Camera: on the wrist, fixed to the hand. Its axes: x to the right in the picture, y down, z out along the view.
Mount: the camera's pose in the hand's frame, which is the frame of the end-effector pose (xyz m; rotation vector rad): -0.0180 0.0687 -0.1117 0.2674 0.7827 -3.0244
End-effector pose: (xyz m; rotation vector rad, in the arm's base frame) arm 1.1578 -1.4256 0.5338 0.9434 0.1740 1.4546
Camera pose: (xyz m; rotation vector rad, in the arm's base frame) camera 1.0324 -1.4038 0.4973 -0.4165 1.4474 -1.2290
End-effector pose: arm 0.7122 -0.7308 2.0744 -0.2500 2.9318 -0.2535
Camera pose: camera 0.6969 -0.6437 2.1729 2.4272 0.1630 0.5154
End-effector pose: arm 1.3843 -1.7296 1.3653 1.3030 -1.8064 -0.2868
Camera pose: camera 1.4241 -1.6529 1.4656 2.3683 1.8552 -0.6974
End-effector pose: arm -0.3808 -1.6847 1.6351 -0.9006 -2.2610 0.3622
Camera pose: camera -0.2611 -1.6463 1.6765 2.1145 -0.6133 -0.8526
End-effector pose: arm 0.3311 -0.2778 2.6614 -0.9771 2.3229 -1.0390
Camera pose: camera 0.2459 -0.1785 2.6813 1.6532 0.7521 0.8541
